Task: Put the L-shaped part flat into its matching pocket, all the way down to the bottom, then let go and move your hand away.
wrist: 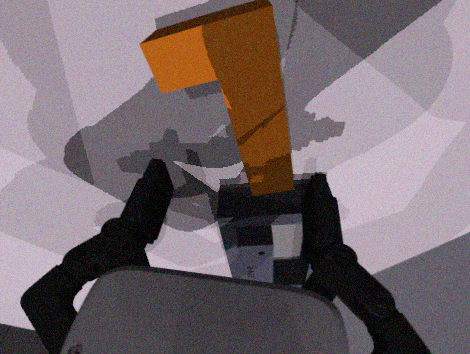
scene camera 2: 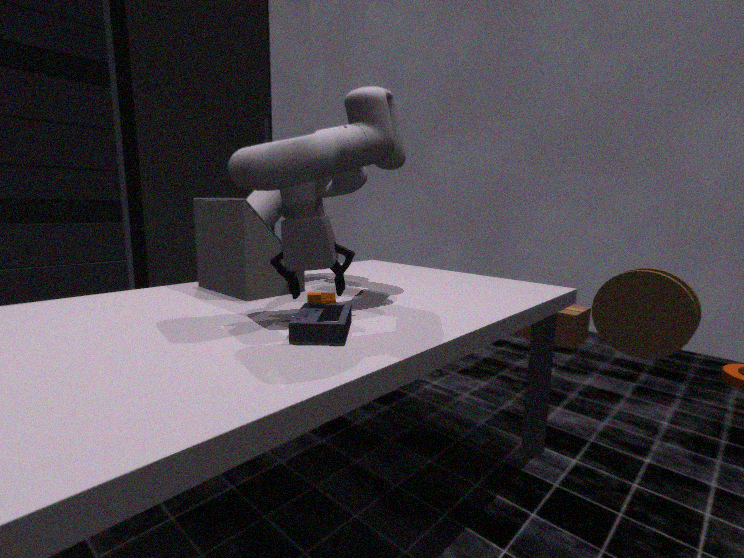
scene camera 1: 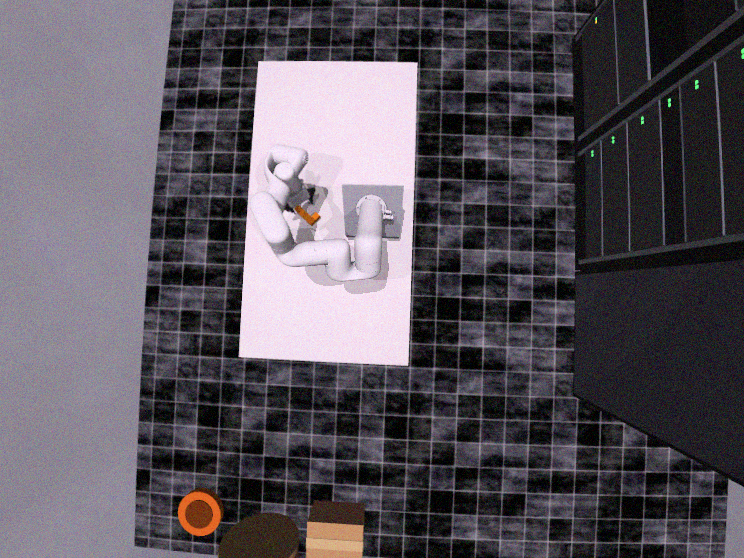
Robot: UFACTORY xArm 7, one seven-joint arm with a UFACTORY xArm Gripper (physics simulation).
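Places are measured from the arm's base along level axes (x down, y right, z back), in centimetres.
Where they show: gripper, fingertip midpoint: [wrist: 236, 180] [scene camera 2: 318, 295] [scene camera 1: 302, 206]; arm's base at its link origin: [scene camera 2: 246, 228] [scene camera 1: 371, 208].
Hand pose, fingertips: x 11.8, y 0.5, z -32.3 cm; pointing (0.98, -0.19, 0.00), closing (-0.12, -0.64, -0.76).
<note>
Things, the pixels of their centre, and the offset from my fingertips. Level surfaces: height alone.
- orange L-shaped part at the middle of its body: [wrist: 234, 119] [scene camera 2: 321, 304] [scene camera 1: 307, 213] dz +1.9, dx +2.7, dy -2.0 cm
- dark pocket block at the middle of its body: [wrist: 273, 244] [scene camera 2: 323, 322] dz -9.9, dx +2.3, dy +6.0 cm
- white table at its surface level: dx +4.1 cm
The orange L-shaped part [scene camera 1: 305, 213] [scene camera 2: 321, 297] [wrist: 252, 100] lies outside the pocket, on the base side of the dark block. In the wrist view the free end of its long leg overlaps the rim of the dark pocket block [scene camera 2: 318, 335] [wrist: 230, 202], and its short leg points left at the far end. I cannot tell whether it rests on the rim or is tilted. No orange shows in the pocket, which is partly hidden by the gripper body in the wrist view. My gripper [scene camera 2: 317, 294] [wrist: 236, 180] is open above the part and block, with nothing between its fingers.
The white table [scene camera 1: 336, 324] [scene camera 2: 180, 384] carries the arm's grey pedestal [scene camera 1: 350, 225] [scene camera 2: 221, 246]. On the floor beyond the table are an orange ring-shaped object [scene camera 1: 184, 512], a dark round object [scene camera 1: 258, 537] [scene camera 2: 643, 312] and a box [scene camera 1: 334, 531] [scene camera 2: 573, 327]. Dark cabinets [scene camera 1: 655, 324] stand to one side.
</note>
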